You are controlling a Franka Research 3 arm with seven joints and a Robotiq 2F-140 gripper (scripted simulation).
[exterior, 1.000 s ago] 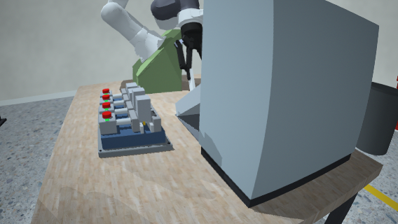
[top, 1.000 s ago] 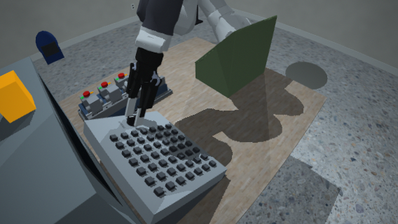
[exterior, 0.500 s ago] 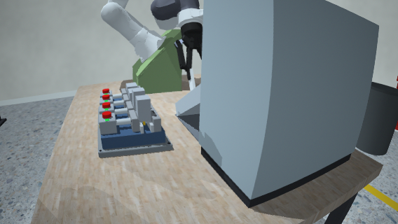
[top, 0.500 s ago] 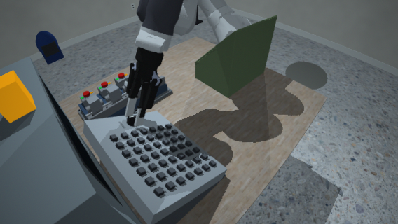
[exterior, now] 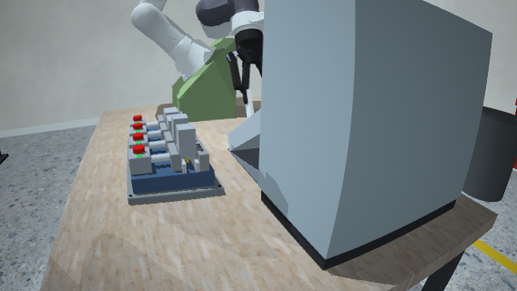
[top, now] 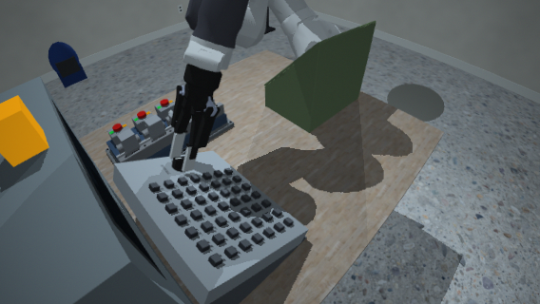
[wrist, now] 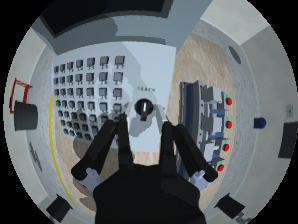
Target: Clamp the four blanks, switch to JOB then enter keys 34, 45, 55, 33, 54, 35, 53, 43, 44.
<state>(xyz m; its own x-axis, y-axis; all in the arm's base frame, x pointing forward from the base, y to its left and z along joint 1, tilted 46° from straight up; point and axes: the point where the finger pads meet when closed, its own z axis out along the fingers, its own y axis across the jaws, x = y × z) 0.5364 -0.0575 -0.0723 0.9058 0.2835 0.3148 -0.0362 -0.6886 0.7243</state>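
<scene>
The black selector knob is 20 mm below my hand and 20 mm ahead of it. Round my hand: grey keypad: 110 mm to the left, 70 mm below, 40 mm ahead; then key: 190 mm to the left, 30 mm below, 20 mm ahead.
</scene>
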